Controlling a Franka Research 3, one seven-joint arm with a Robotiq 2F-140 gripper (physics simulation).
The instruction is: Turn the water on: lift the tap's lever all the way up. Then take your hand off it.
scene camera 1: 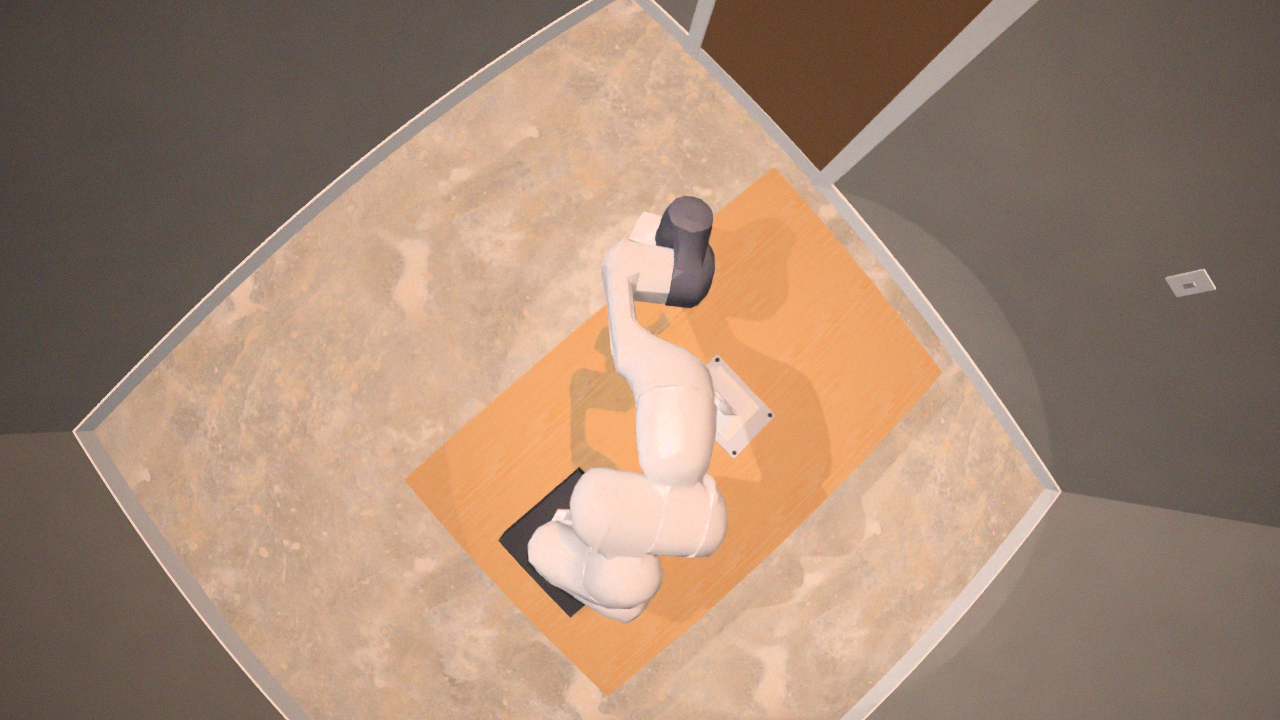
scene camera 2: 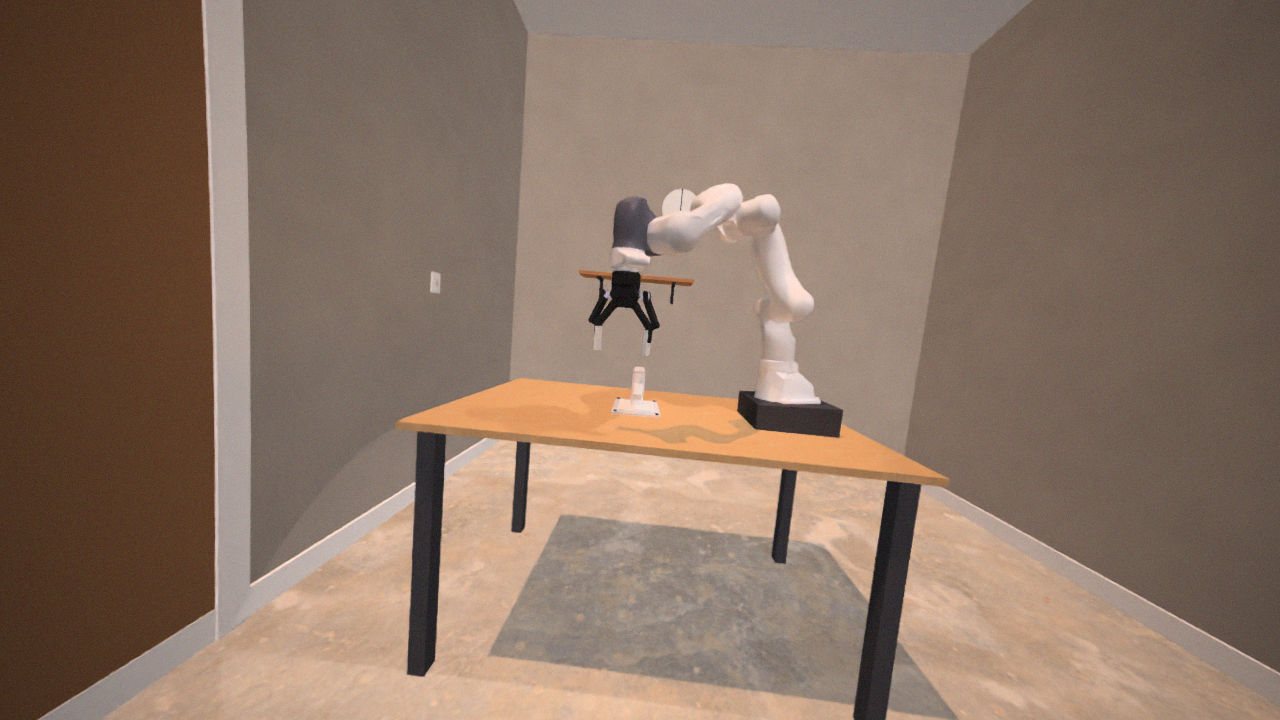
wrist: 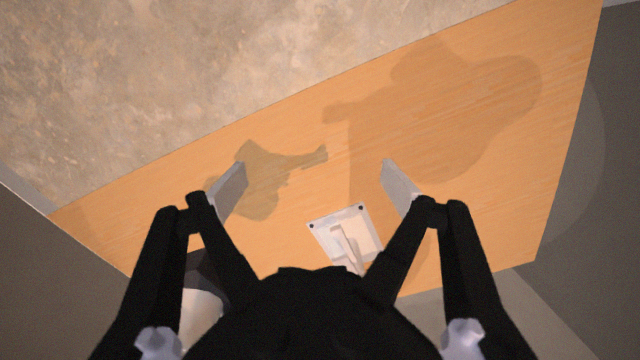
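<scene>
The tap (scene camera 1: 726,407) (scene camera 2: 637,386) (wrist: 348,247) is small and white, and stands on a white square plate (scene camera 1: 756,414) (scene camera 2: 621,411) (wrist: 322,231) fixed to the table. Its lever is hard to tell from the spout, and its angle is unclear. In the overhead view the arm covers part of the tap. My gripper (scene camera 2: 622,340) (wrist: 313,171) is open and empty, apart from the tap and higher than it. In the overhead view the wrist is off to the tap's upper left, near the table's long edge. In the wrist view the gripper's body hides the tap's lower end.
The wooden table (scene camera 1: 841,331) (scene camera 2: 483,413) (wrist: 450,225) carries the arm's black base block (scene camera 1: 537,534) (scene camera 2: 792,418). A brown wall shelf (scene camera 2: 680,281) shows behind the gripper in the second scene view. A light switch (scene camera 1: 1190,283) (scene camera 2: 435,282) is on a wall.
</scene>
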